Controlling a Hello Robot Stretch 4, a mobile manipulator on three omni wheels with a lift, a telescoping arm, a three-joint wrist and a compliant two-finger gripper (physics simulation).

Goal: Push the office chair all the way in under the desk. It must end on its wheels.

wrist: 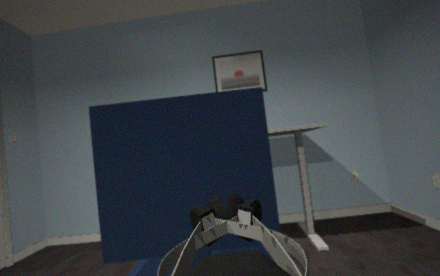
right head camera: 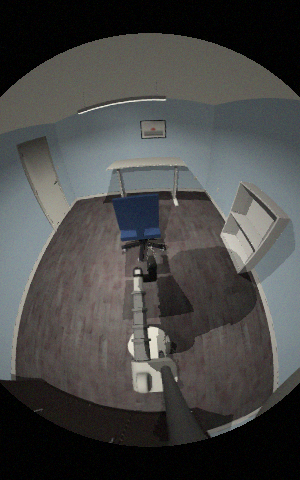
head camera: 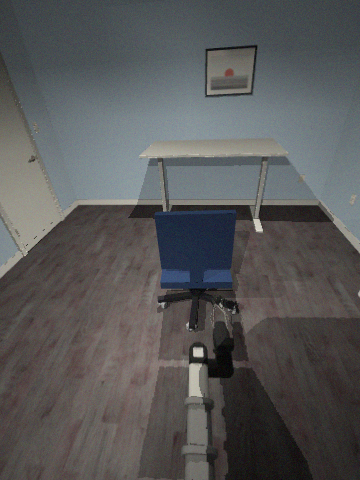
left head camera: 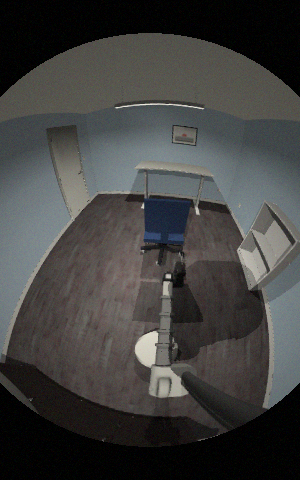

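Seen in the pictures: gripper, fingertip midpoint: (wrist: 225,209) (right head camera: 148,241) (head camera: 216,295) (left head camera: 177,247); robot's base at its link origin: (right head camera: 149,344) (left head camera: 155,348).
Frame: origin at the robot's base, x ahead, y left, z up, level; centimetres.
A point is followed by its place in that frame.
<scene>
The blue office chair (head camera: 195,240) {z 78.1, x 116.8, y 0.8 cm} (left head camera: 166,217) {z 76.0, x 116.8, y 0.0 cm} (right head camera: 139,212) {z 77.1, x 116.8, y -2.0 cm} (wrist: 175,170) {z 76.9, x 116.8, y 2.8 cm} stands upright on its wheeled base, its backrest towards me. The white desk (head camera: 215,148) {z 92.2, x 275.6, y -22.0 cm} (left head camera: 175,169) {z 92.3, x 250.5, y -17.8 cm} (right head camera: 147,163) {z 92.3, x 257.0, y -19.7 cm} (wrist: 304,175) {z 50.6, x 278.9, y -80.2 cm} stands beyond it against the far wall, with floor showing between them in the head view at the right. My gripper (head camera: 227,303) (wrist: 225,209) {z 74.5, x 78.6, y -8.5 cm} is shut and empty, its fingertips close together. It is on the near side of the chair, in front of the lower backrest, right of its middle. Whether it touches the chair I cannot tell. The seat is mostly hidden by the backrest.
A white shelf unit (left head camera: 280,262) {z 68.6, x 68.9, y -137.3 cm} (right head camera: 267,242) {z 65.5, x 68.6, y -145.6 cm} stands by the right wall. A closed door (head camera: 20,165) {z 87.4, x 256.5, y 199.4 cm} (left head camera: 70,165) {z 114.0, x 252.0, y 199.6 cm} is in the left wall. A framed picture (head camera: 231,71) {z 162.8, x 325.7, y -41.1 cm} hangs above the desk. The desk's right foot (head camera: 257,225) (wrist: 318,242) reaches out on the floor.
</scene>
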